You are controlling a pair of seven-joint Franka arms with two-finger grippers.
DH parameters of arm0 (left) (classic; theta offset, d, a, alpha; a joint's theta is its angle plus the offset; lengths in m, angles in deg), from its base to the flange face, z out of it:
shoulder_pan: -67.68 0.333 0 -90
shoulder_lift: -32.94 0 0 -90
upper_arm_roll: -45.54 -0.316 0.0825 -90
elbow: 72.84 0 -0.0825 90
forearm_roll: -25.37 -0.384 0 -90
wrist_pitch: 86.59 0 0.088 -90
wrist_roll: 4.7 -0.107 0 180
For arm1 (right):
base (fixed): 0 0 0 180
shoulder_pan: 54.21 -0.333 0 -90
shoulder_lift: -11.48 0 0 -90
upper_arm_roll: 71.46 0.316 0.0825 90
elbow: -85.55 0 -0.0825 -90
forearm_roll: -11.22 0.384 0 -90
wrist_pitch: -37.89 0 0.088 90
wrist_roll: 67.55 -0.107 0 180
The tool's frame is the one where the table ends.
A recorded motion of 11 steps. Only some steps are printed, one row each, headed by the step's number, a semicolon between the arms.
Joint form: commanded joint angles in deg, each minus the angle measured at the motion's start. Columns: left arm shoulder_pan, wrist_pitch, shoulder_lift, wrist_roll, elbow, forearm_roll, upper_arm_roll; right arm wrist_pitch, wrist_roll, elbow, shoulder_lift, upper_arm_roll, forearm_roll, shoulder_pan.
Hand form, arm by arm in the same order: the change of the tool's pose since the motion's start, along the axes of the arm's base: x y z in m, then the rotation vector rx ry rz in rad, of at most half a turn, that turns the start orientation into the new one. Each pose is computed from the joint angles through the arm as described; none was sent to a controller.
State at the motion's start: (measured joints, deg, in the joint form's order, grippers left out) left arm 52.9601 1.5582 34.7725 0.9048 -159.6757 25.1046 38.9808; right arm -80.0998 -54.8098 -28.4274 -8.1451 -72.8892 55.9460 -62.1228
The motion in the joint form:
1: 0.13 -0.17 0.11 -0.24 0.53 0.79 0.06; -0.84 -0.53 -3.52 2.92 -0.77 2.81 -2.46
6: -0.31 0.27 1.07 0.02 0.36 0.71 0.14; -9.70 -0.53 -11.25 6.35 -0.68 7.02 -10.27
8: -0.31 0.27 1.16 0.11 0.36 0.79 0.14; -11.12 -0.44 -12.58 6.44 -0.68 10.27 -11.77
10: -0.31 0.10 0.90 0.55 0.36 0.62 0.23; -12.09 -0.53 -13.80 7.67 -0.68 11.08 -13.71
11: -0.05 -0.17 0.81 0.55 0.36 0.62 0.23; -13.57 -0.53 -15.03 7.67 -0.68 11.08 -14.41
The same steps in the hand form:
1: 0.0003 -0.0009 0.0030 -0.0141 -0.0024 -0.0034; -0.0178 0.0153 0.0065 0.0237 0.0087 -0.0191
6: 0.0051 -0.0072 -0.0071 -0.0092 0.0090 -0.0078; -0.0611 0.0703 -0.0073 -0.0017 -0.0241 -0.0157
8: 0.0055 -0.0075 -0.0080 -0.0101 0.0107 -0.0062; -0.0701 0.0806 -0.0138 0.0174 -0.0124 -0.0445
10: 0.0038 -0.0076 -0.0057 -0.0079 0.0088 -0.0001; -0.0804 0.0945 -0.0098 0.0199 -0.0209 -0.0317
11: 0.0033 -0.0049 -0.0052 -0.0076 0.0119 0.0045; -0.0872 0.0958 -0.0173 0.0021 -0.0203 -0.0330

